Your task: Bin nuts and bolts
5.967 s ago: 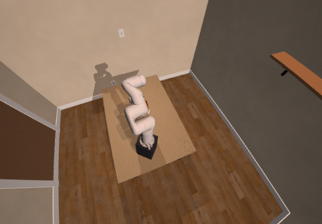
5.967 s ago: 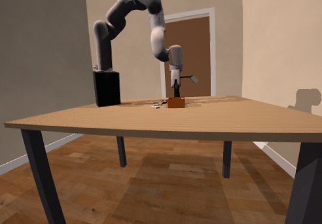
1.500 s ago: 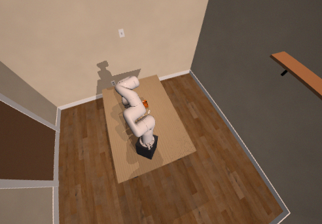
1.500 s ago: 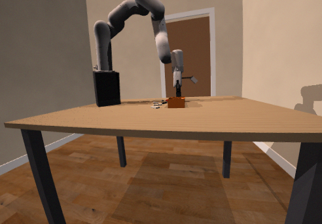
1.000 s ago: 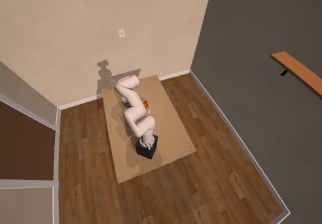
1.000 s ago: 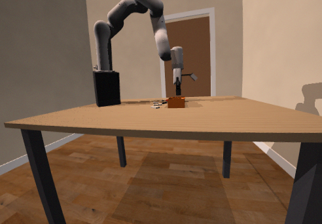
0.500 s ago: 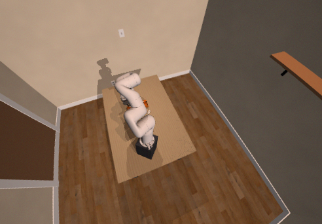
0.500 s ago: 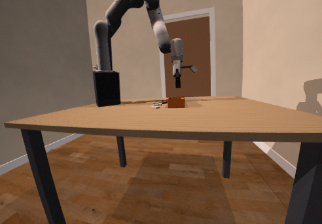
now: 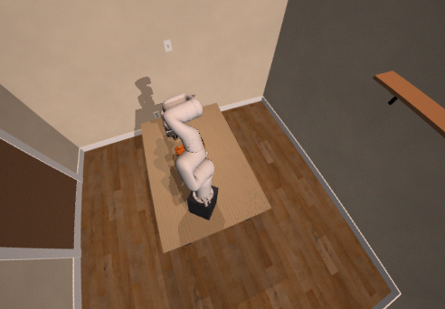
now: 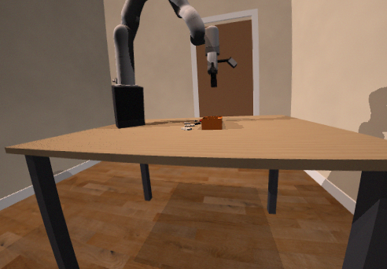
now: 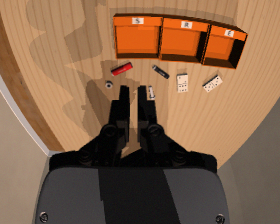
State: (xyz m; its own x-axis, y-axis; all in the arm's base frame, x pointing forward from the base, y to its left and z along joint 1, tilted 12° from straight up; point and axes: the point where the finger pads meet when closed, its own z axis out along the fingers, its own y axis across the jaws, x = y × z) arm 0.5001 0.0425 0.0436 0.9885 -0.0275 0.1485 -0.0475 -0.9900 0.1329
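Right now my hand is 13 cm past the grey nut, 7 cm to the right of it and 21 cm above it. From my hand the other things lie so: red cylinder 8 cm behind, 4 cm to the left, 21 cm below; dark cylinder 9 cm behind, 5 cm to the right, 21 cm below; orange bin 1 cm behind, 9 cm to the right, 19 cm below.
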